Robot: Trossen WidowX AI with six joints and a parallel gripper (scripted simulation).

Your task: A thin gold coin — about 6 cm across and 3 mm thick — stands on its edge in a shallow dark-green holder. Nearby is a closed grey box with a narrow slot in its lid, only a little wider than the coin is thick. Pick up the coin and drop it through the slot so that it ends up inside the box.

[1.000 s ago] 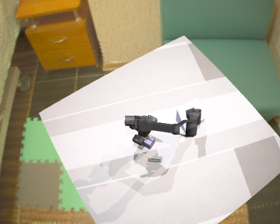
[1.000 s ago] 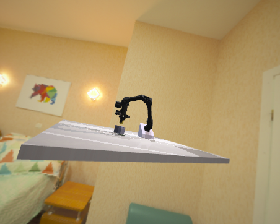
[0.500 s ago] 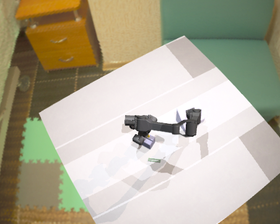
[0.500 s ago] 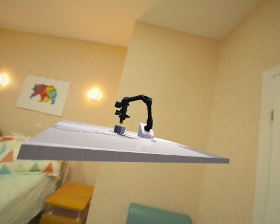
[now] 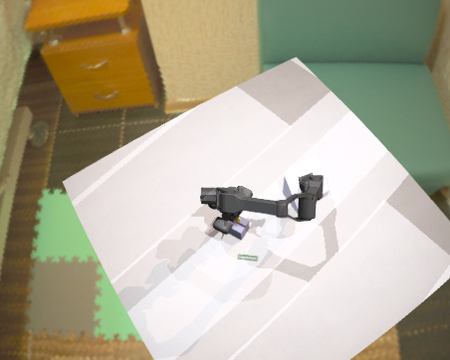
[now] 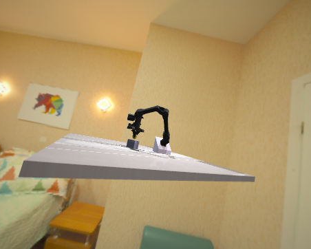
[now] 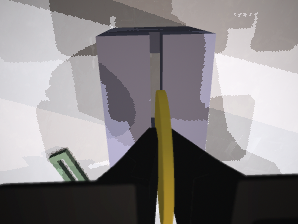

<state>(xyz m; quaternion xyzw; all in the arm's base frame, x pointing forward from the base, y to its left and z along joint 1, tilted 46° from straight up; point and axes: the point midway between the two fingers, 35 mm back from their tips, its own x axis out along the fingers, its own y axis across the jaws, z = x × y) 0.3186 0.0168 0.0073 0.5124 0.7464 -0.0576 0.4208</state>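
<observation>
Right now the gold coin is 20 mm above my gripper tip.
</observation>
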